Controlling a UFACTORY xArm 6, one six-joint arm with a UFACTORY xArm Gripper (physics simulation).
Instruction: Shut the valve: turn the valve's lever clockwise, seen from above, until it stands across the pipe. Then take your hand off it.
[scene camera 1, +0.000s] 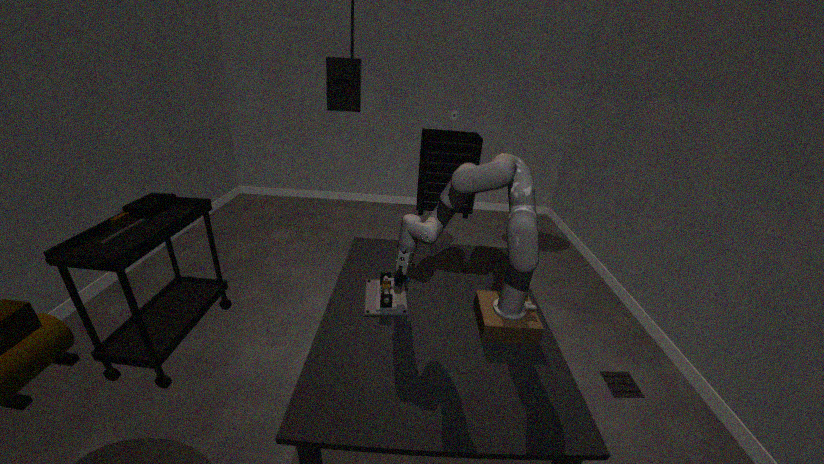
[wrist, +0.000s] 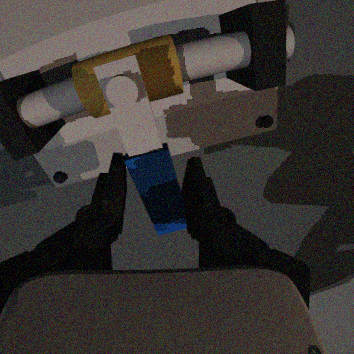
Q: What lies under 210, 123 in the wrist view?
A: A pale mounting plate.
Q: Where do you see my gripper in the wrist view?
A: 155, 172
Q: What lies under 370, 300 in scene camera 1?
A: A pale mounting plate.
